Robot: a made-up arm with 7 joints.
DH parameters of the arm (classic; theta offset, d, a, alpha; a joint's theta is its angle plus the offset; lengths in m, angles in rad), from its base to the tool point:
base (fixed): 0 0.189 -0.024 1.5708
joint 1: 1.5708 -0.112 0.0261 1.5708
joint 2: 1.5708 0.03 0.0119 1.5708
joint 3: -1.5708 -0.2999 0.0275 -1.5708
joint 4: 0 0.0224 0.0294 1.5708
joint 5: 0 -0.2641 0.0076 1.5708
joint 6: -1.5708 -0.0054 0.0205 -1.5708
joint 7: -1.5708 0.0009 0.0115 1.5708
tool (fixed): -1.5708 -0.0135 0 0
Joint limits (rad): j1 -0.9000..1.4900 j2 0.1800..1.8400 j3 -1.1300..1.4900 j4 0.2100..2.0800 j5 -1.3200..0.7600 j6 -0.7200..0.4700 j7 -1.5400..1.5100
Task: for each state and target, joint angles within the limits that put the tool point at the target. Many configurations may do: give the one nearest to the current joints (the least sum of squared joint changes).
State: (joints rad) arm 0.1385 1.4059 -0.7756 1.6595 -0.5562 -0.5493 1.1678
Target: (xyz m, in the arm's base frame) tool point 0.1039 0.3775 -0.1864
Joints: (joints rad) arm -0.0742 1.1039 -0.8953 1.2812 -0.5800 -0.4837 1.1773
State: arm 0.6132 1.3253 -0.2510 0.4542 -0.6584 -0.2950 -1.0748
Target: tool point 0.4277 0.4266 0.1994
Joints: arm 1.3344 0.6821 -0.2801 0.5223 -0.6557 -0.2594 -0.9240
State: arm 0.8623 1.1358 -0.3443 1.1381 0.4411 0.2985 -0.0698
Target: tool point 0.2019 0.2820 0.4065
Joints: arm 1.2109 1.1661 -0.1816 1.9964 0.4278 0.2049 -0.0770
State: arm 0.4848 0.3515 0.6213 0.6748 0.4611 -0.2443 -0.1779
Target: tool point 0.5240 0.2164 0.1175
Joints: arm 1.2218 0.1800 0.3432 0.5232 0.4893 -0.1424 -0.0916
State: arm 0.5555 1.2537 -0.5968 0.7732 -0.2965 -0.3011 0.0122
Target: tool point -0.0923 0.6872 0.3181
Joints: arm 1.0212 1.8400 -0.5404 0.3842 -0.2802 -0.4082 -0.1577
